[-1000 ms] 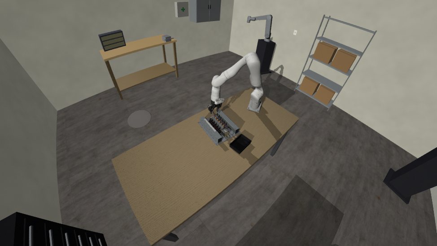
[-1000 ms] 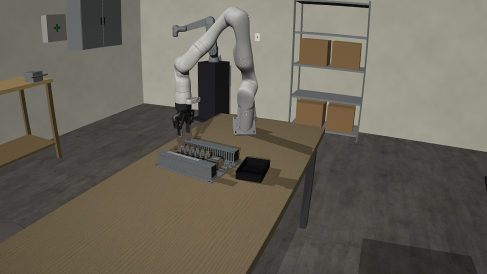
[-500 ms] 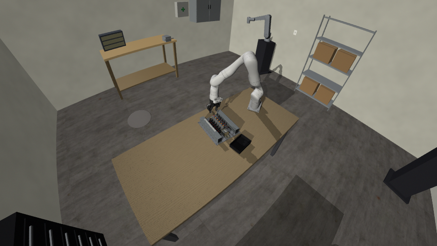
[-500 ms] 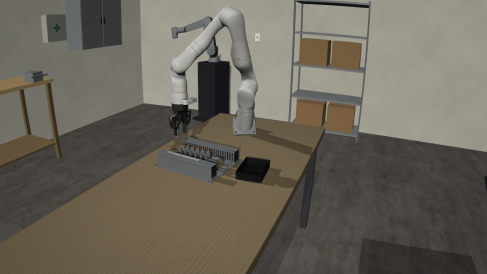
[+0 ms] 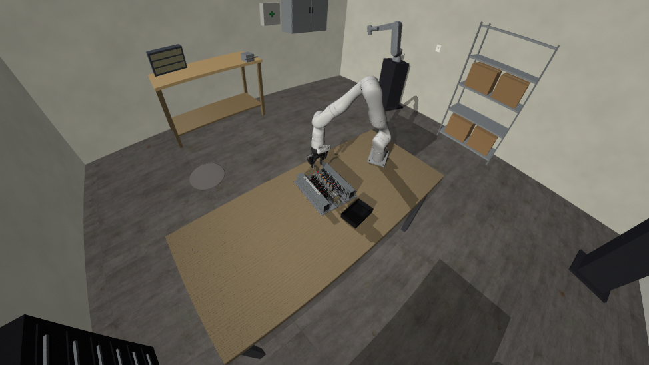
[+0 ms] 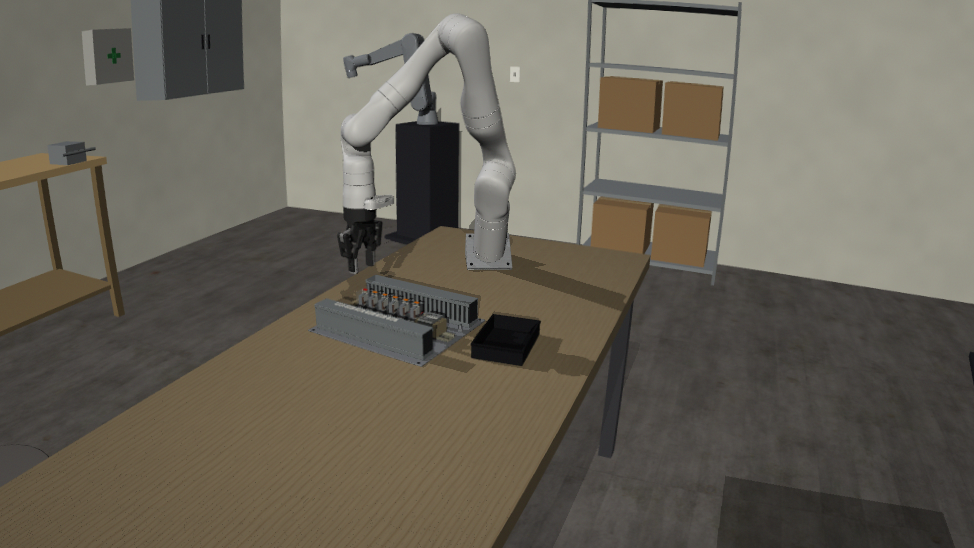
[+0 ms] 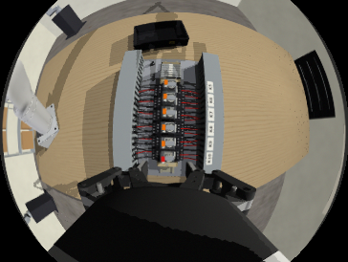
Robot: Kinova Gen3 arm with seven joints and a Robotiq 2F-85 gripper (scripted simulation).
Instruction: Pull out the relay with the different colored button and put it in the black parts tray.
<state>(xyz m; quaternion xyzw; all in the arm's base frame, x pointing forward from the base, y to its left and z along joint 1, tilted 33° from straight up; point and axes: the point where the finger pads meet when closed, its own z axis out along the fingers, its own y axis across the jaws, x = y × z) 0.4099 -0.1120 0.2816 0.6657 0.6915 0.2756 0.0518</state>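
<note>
My hand is 9 cm above the relay. From my hand the other things lie so: black parts tray: 35 cm to the left, 12 cm below, 8 cm behind.
</note>
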